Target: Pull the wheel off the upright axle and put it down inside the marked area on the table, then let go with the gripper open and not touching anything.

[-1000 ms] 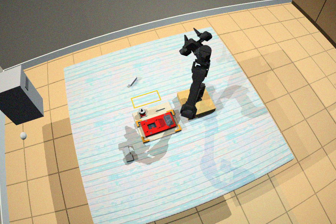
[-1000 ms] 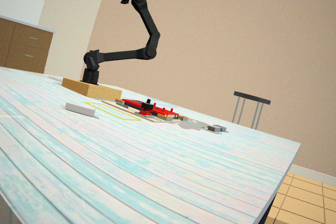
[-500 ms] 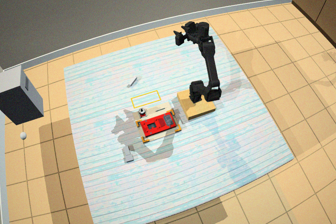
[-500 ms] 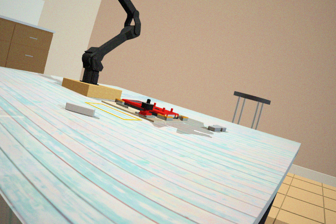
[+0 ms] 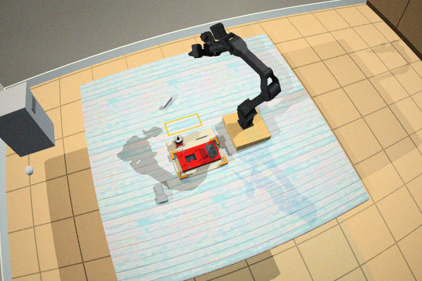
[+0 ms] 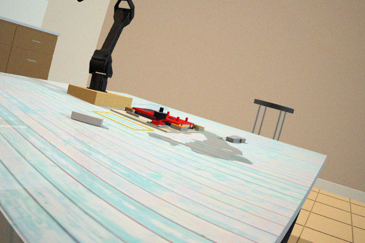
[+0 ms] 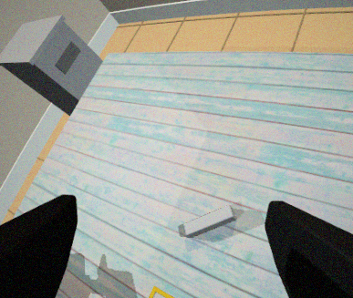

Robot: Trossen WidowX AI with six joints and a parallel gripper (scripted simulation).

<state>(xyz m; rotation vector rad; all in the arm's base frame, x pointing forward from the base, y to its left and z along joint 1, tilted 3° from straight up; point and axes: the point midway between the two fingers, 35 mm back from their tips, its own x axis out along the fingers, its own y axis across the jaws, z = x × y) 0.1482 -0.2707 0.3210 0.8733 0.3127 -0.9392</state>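
Right now the wheel is 32 cm below my gripper tip, 22 cm to the left of it and 20 cm ahead of it. The rest, counted from my gripper tip: upright axle (32 cm below, 22 cm to the left, 20 cm ahead).
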